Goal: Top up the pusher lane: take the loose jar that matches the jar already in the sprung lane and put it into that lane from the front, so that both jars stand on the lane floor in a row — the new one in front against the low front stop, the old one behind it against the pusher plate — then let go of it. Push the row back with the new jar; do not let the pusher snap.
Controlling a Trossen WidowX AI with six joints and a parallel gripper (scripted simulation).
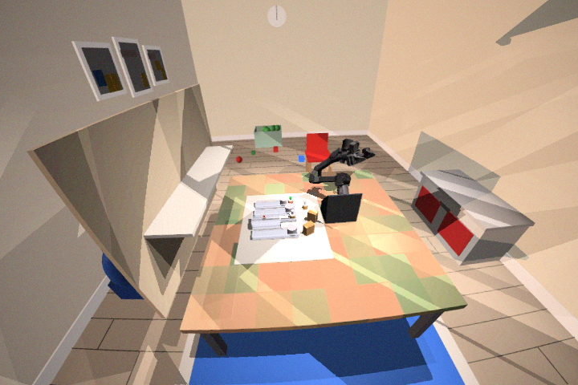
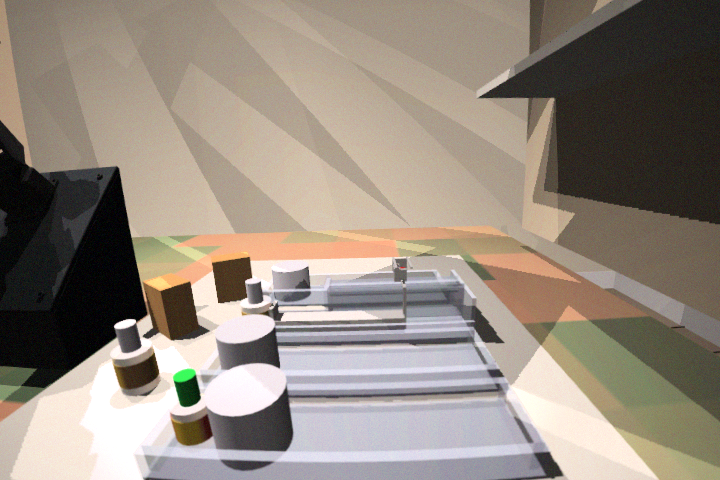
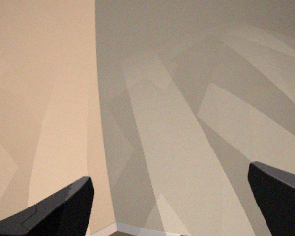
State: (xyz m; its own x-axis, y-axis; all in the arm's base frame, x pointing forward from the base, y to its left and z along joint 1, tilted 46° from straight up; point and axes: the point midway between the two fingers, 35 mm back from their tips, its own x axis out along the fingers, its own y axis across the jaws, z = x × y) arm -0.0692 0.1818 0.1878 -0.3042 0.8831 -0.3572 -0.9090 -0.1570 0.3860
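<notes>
Right now my gripper tip is 54 cm short of the pusher plate, 40 cm above it and 8 cm to the left of it. Also, from my gripper tip: clear lane (58 cm ahead, 43 cm below, 9 cm to the right).
</notes>
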